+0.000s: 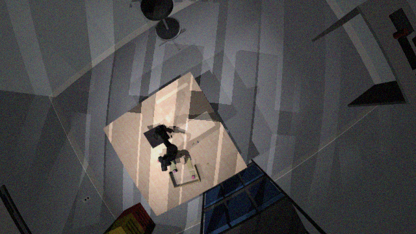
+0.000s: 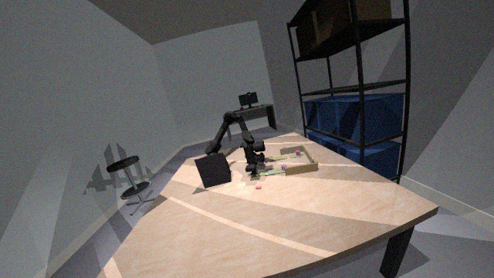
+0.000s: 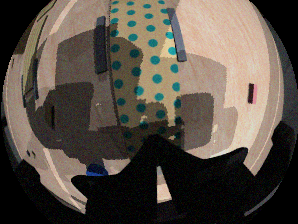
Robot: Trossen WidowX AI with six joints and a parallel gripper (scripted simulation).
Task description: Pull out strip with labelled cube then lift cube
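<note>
My gripper tip is now 90 mm to the right of the blue piece and 20 mm past it. Also, from my gripper tip: pink piece: 150 mm to the right, 30 mm behind; then pale strip: 220 mm ahead, 120 mm to the left.
</note>
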